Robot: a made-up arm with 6 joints. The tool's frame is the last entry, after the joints.
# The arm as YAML. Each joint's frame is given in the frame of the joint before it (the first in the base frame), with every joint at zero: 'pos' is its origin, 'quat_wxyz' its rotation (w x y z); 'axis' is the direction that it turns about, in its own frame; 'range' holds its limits. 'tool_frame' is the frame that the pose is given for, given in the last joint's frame.
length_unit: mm
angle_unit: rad
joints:
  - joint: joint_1
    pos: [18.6, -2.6, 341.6]
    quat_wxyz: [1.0, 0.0, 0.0, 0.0]
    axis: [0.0, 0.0, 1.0]
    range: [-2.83, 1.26]
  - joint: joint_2
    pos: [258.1, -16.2, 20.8]
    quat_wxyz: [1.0, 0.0, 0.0, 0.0]
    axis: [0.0, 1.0, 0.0]
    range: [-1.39, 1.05]
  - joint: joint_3
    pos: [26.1, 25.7, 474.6]
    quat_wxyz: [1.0, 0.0, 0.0, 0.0]
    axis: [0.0, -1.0, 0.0]
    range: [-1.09, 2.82]
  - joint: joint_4
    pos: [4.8, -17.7, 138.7]
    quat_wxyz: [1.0, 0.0, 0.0, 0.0]
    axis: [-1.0, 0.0, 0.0]
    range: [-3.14, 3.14]
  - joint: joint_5
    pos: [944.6, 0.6, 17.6]
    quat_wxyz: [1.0, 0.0, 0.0, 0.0]
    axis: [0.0, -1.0, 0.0]
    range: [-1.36, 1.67]
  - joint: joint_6
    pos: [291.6, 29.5, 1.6]
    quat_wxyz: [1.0, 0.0, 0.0, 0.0]
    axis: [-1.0, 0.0, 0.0]
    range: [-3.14, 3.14]
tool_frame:
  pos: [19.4, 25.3, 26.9]
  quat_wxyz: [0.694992, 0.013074, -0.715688, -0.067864]
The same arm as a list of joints. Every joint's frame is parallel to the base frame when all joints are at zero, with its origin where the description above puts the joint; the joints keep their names.
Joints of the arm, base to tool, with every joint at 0 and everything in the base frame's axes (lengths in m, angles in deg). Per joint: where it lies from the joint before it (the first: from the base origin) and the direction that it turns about. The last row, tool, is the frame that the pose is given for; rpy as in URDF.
joint_1: offset 0.0186 -0.0026 0.3416 axis 0 0 1
joint_2: offset 0.2581 -0.0162 0.0208 axis 0 1 0
joint_3: offset 0.0261 0.0257 0.4746 axis 0 -1 0
joint_4: offset 0.0048 -0.0177 0.1387 axis -1 0 0
joint_5: offset 0.9446 0.0006 0.0176 axis 0 -1 0
joint_6: offset 0.2916 0.0295 0.0016 axis -1 0 0
tool: offset 0.0194 0.0253 0.0269 rpy 102.12 -83.23 -106.57
Joint limits (deg, base to tool): -162.15..72.19 -79.64..60.16 -62.45..161.57 -179.91..179.91 -77.92..95.68 -179.91..179.91

